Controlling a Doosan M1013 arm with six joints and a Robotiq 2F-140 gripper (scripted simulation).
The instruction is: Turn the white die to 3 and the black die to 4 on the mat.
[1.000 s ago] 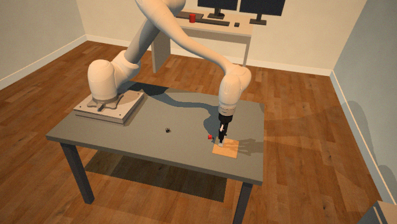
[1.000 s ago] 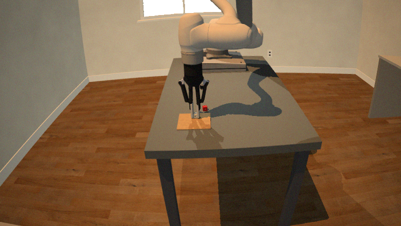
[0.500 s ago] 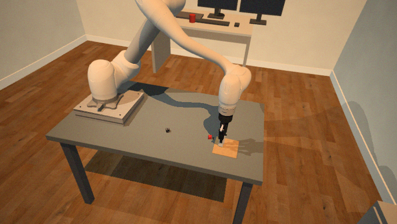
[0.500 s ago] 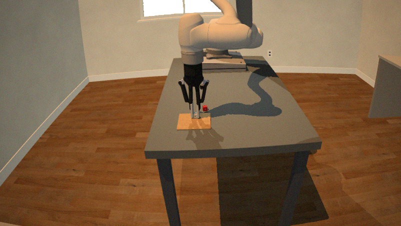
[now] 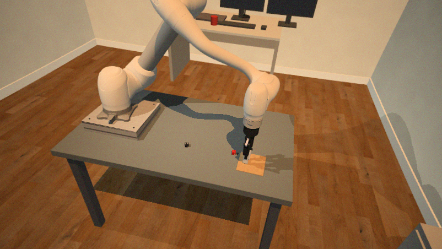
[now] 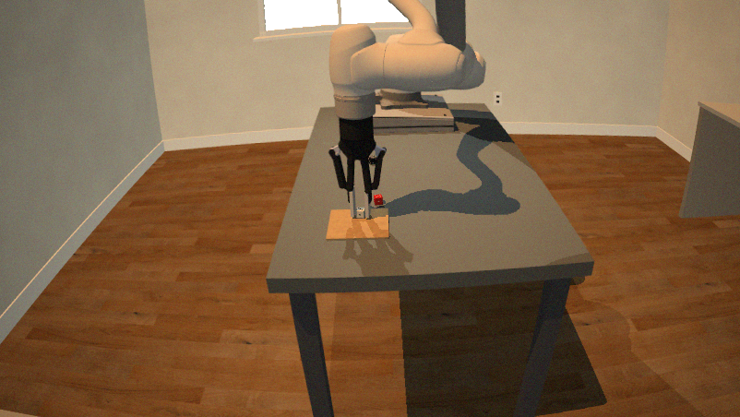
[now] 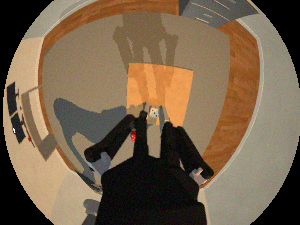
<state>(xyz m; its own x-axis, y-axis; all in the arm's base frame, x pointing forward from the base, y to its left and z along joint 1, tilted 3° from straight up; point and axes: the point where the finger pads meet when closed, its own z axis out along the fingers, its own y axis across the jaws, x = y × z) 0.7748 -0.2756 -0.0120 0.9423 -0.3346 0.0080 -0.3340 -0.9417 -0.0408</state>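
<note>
My gripper is now 3 cm above the white die. The rest, counted from my hand: orange mat 4 cm below, 3 cm ahead, 1 cm to the right; black die 34 cm behind, 9 cm to the left, 3 cm below; red die 7 cm behind, 5 cm to the left, 3 cm below.
</note>
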